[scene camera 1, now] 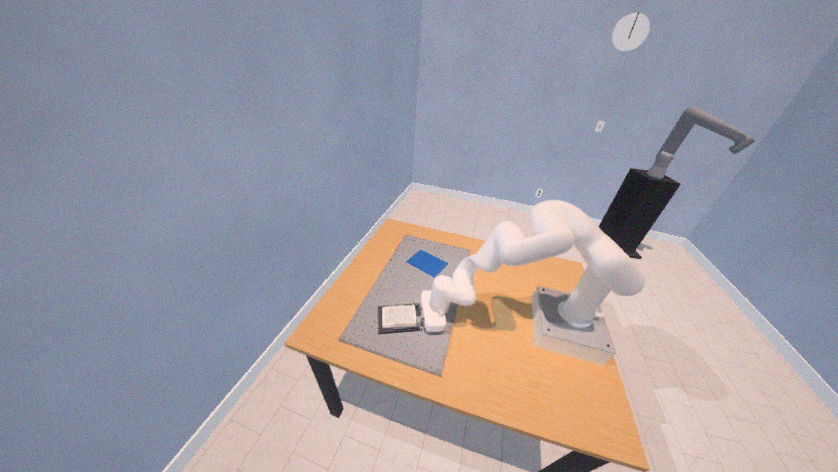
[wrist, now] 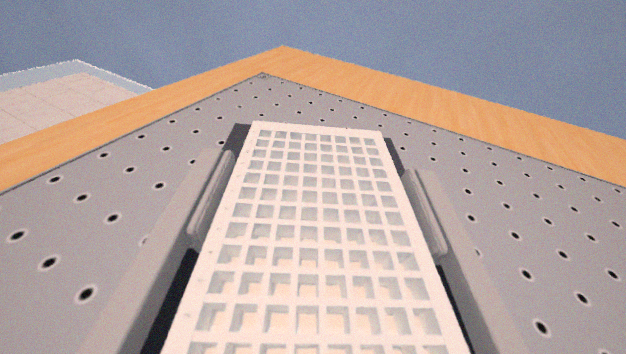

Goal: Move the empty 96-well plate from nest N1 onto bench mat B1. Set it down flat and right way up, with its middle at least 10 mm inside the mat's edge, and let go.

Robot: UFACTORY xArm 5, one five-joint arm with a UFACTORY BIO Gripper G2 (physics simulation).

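The white 96-well plate is right way up in the black nest N1, near the front of the grey board; its wells look empty. My gripper is level with the plate, its pads against the two long sides, shut on the plate. In the wrist view the dark nest shows past both sides of the plate. The blue bench mat B1 lies flat toward the back of the grey board, apart from the nest, with nothing on it.
The grey perforated board lies on the wooden table. The arm's base plate is at the table's right side. A black pedestal with a grey jointed arm stands on the floor behind the table.
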